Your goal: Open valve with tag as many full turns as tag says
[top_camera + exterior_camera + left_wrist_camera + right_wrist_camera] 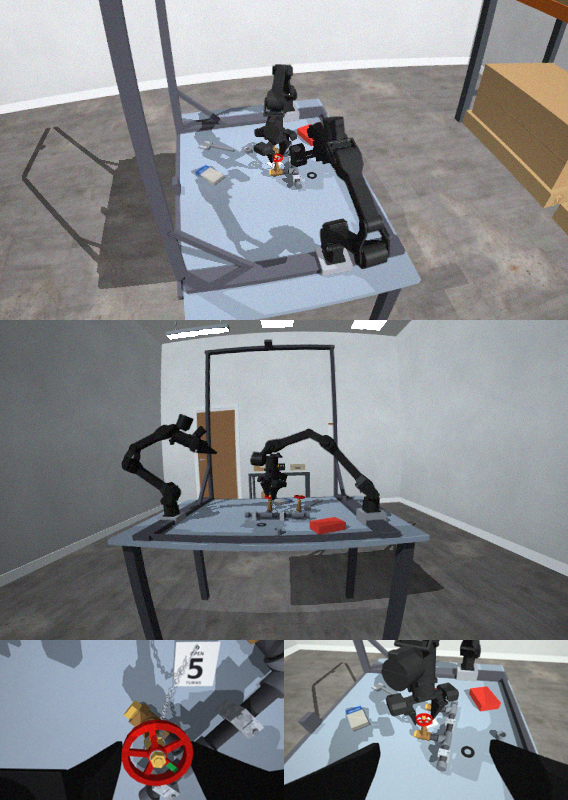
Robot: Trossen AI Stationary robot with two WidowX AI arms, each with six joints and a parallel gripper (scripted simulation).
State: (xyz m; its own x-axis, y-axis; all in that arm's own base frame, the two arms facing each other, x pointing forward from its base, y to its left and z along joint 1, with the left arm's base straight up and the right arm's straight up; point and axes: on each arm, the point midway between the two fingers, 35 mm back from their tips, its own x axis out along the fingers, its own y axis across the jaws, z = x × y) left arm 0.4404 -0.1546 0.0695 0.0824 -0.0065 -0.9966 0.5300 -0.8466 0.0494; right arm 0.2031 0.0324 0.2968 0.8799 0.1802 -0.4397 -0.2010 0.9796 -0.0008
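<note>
The white tag lies 11 cm below my left hand and 8 cm to the left of it. The rest, counted from my left hand: small grey fitting: 25 cm ahead, 11 cm below, 5 cm to the left; then blue-and-beige box: 28 cm behind, 11 cm below, 4 cm to the left; then black ring: 15 cm ahead, 12 cm below, 3 cm to the right.
</note>
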